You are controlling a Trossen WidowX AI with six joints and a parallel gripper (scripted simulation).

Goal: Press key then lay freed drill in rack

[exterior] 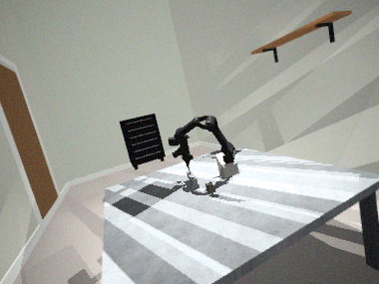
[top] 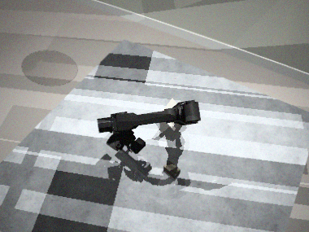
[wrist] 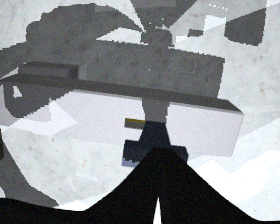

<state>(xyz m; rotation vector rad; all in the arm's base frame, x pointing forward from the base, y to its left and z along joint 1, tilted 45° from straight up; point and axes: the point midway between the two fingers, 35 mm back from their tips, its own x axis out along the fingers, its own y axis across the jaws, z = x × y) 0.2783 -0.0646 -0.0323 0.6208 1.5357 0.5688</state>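
The blue key is 3 cm below my gripper tip. From my gripper tip the other things lie so: drill: 7 cm below, 6 cm to the left; dark upright block: 21 cm to the left, 10 cm below, 7 cm behind.
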